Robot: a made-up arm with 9 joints. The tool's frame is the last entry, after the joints.
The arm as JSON. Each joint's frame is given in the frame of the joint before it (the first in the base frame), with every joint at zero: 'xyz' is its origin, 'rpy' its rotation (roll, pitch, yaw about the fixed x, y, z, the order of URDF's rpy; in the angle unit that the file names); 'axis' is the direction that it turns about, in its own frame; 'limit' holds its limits. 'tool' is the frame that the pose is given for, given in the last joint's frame.
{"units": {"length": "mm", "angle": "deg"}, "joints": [
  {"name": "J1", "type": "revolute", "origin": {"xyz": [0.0, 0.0, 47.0], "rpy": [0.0, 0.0, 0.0]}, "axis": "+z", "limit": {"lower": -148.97, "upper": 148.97}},
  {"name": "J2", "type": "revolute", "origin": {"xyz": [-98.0, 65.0, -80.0], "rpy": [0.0, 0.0, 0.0]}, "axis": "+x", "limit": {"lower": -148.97, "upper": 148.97}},
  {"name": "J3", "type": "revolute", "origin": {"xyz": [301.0, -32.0, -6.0], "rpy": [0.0, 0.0, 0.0]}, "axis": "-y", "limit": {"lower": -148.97, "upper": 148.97}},
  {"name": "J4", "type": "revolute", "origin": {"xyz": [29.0, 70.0, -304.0], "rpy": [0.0, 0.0, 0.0]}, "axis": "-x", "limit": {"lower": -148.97, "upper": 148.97}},
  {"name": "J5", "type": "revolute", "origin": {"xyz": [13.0, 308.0, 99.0], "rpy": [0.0, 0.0, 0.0]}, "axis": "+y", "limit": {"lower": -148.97, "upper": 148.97}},
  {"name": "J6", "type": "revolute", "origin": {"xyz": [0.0, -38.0, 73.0], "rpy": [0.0, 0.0, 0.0]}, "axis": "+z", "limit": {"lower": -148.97, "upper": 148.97}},
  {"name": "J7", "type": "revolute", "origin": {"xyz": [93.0, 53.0, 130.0], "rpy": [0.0, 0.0, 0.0]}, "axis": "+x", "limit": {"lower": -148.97, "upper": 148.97}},
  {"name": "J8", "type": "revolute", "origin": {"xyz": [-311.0, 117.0, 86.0], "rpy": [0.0, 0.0, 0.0]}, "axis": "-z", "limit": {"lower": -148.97, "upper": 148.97}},
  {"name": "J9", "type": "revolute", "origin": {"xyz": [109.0, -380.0, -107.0], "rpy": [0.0, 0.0, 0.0]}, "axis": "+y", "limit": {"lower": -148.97, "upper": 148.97}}
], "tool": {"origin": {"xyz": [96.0, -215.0, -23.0], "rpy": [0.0, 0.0, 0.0]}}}
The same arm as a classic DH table. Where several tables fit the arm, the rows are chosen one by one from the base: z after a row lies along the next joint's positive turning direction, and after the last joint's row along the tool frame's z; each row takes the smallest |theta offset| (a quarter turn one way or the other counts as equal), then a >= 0, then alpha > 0; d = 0 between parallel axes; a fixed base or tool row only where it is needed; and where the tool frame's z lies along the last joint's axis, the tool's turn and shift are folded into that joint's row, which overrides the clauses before.
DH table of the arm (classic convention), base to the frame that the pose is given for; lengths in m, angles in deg. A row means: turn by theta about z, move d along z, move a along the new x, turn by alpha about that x. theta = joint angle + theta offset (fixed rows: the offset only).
J1: a 0.065  alpha 90  d -0.033  theta offset 90
J2: a 0.006  alpha 90  d 0.203  theta offset -90
J3: a 0.304  alpha 90  d -0.038  theta offset 0
J4: a -0.099  alpha 90  d -0.042  theta offset 0
J5: a 0  alpha 90  d 0.27  theta offset -90
J6: a 0.053  alpha 90  d 0.203  theta offset 90
J7: a 0.117  alpha 90  d -0.218  theta offset 0
J8: a 0.109  alpha 90  d 0.021  theta offset 90
J9: a 0.096  alpha 90  d -0.595  theta offset 0
tool (fixed): a 0  alpha 0  d -0.023  theta offset 0
Joint limits (deg, base to tool): -148.97..148.97 -148.97..148.97 -148.97..148.97 -148.97..148.97 -148.97..148.97 -148.97..148.97 -148.97..148.97 -148.97..148.97 -148.97..148.97

